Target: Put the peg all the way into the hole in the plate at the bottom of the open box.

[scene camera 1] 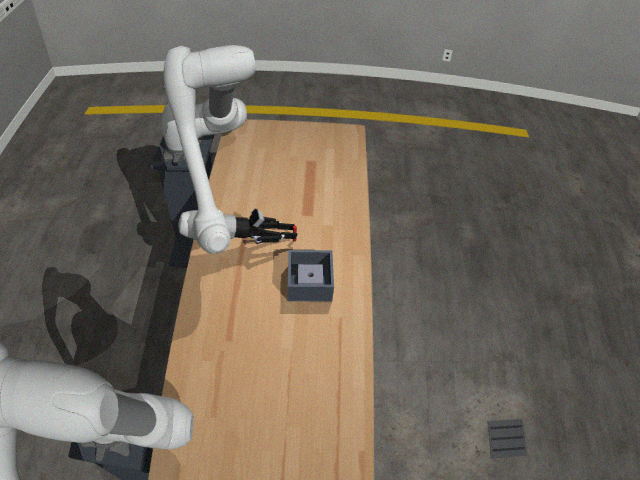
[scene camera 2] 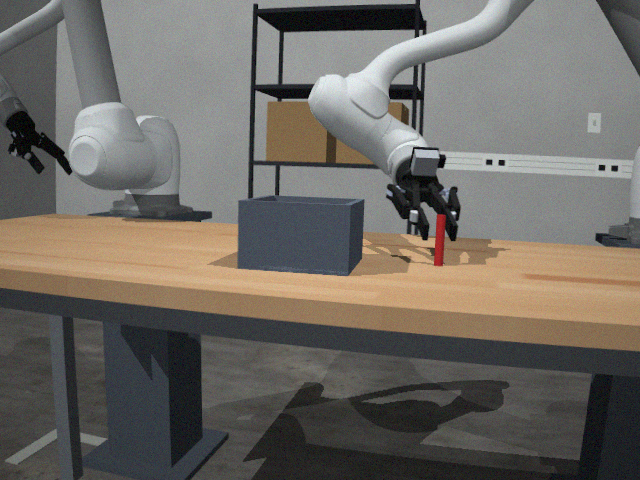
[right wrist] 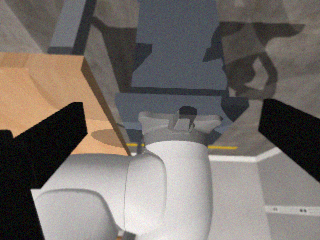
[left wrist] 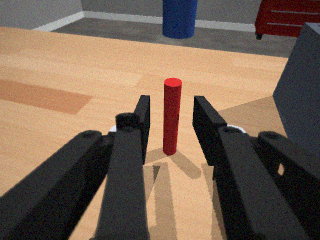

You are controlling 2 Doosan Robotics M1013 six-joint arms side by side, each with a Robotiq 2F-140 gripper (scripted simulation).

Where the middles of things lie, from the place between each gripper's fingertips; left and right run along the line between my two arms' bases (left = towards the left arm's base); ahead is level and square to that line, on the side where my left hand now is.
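The red peg (left wrist: pixel 172 86) is 10 mm to the left of my left hand, 30 mm ahead of it and 20 mm below it. As for the grey box (scene camera 1: pixel 297 292), I find it 100 mm ahead of that same left hand and 40 mm below it, and it is 190 mm to the right of it.
My right gripper (scene camera 2: pixel 56 171) is 95 cm to the right of the grey box, 61 cm short of it and 9 cm above it. The red peg, counted from my right hand, is 116 cm to the left of it, 55 cm ahead of it and 8 cm below it.
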